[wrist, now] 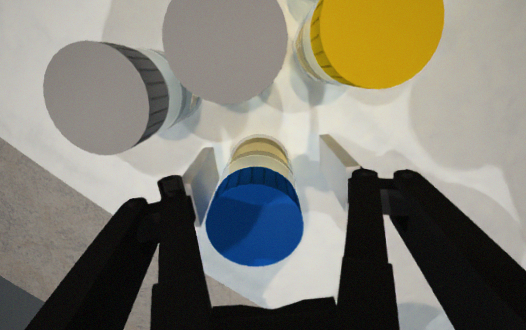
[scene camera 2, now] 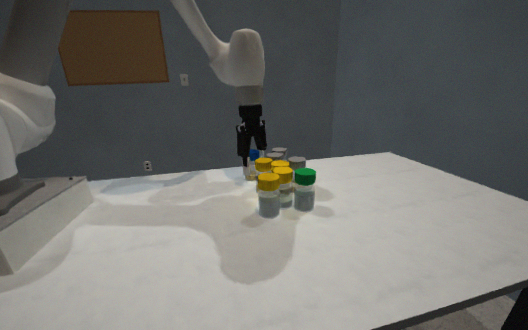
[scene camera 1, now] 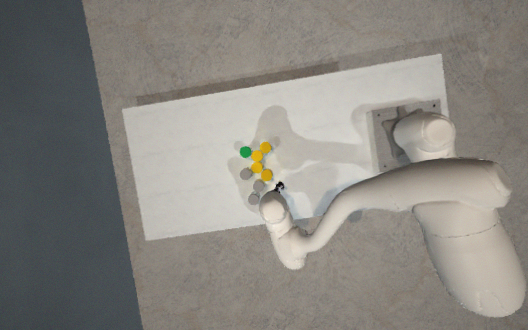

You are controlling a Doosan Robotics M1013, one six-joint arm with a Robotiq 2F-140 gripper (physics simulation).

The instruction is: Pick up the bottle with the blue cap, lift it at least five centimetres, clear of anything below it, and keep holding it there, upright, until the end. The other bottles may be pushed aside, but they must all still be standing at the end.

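Frame: origin at the arm's base, x ahead, y left, z up, level; metres.
Where they show: gripper, fingertip midpoint: (wrist: 267, 157) (scene camera 2: 254, 170).
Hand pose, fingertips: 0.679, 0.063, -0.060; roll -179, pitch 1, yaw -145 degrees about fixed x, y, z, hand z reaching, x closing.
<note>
Things, the pixels of their top centre, and the offset from my fingertips, as dx, dy, dz. Level surfaces: height alone.
- bottle with the blue cap, top centre: (wrist: 254, 228) (scene camera 2: 251, 151) -0.003, +0.019, +0.068
- white table at its surface level: dz -0.037
- yellow-capped bottle at its top centre: (wrist: 383, 23) (scene camera 2: 263, 160) (scene camera 1: 266, 175) -0.003, -0.096, +0.068
- green-capped bottle at its top centre: (scene camera 2: 305, 171) (scene camera 1: 245, 152) +0.057, -0.236, +0.068
The bottle with the blue cap (scene camera 2: 254, 154) (wrist: 255, 225) stands upright on the white table (scene camera 1: 175, 150) (scene camera 2: 400, 225); the arm hides it in scene camera 1. My gripper (scene camera 1: 279, 186) (scene camera 2: 254, 160) (wrist: 267, 157) is open and points down. In the wrist view its two fingers are on either side of the blue-capped bottle, with a gap on each side, wider on the right. Nothing is gripped. In scene camera 2 the fingertips are level with the bottle, partly behind other bottles.
A grey-capped bottle (scene camera 1: 258, 185) (wrist: 225, 45) and another grey-capped bottle (scene camera 1: 253, 199) (wrist: 97, 97) stand close by. A yellow-capped bottle (scene camera 1: 266, 175) (wrist: 382, 40) is close too. Beyond stand a third grey one (scene camera 1: 246, 174), more yellow ones and a green-capped bottle (scene camera 1: 245, 152) (scene camera 2: 305, 176), all upright.
</note>
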